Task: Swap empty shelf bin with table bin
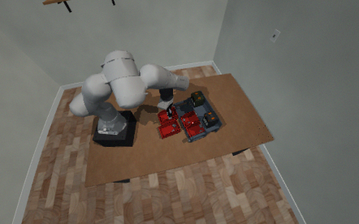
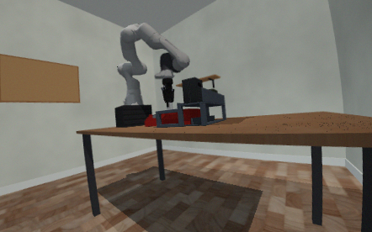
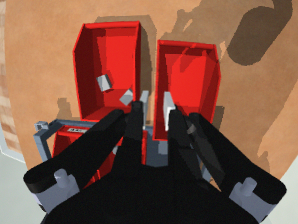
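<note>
The grey shelf lip lies 110 mm ahead of my hand, 40 mm to the right of it and 110 mm below it. From my hand the other things lie so: black box (320 mm ahead, 110 mm to the right, 40 mm above).
</note>
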